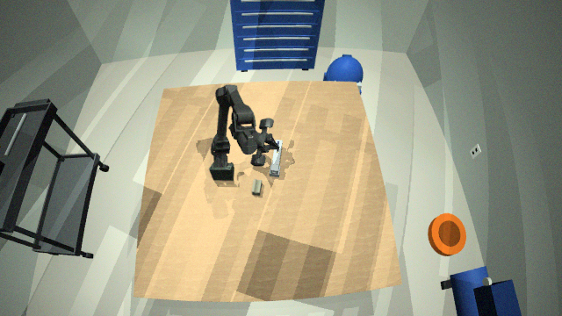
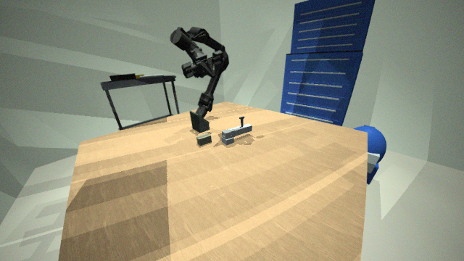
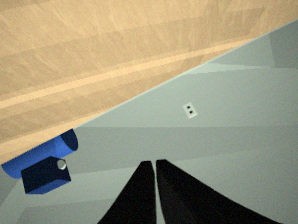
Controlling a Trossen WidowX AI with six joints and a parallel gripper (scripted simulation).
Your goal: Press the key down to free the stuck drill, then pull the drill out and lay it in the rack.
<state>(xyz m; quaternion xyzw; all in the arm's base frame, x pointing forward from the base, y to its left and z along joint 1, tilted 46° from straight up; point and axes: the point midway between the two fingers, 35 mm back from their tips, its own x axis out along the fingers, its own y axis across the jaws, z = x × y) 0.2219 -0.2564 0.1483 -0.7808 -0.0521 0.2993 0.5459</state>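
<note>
The key is 20 mm ahead of my gripper tip, 160 mm to the left of it and 250 mm below it. From my gripper tip the other things lie so: rack (100 mm behind, 20 mm to the right, 320 mm below); then light grey block (10 mm ahead, 120 mm to the left, 300 mm below); then drill (100 mm to the left, 290 mm below).
</note>
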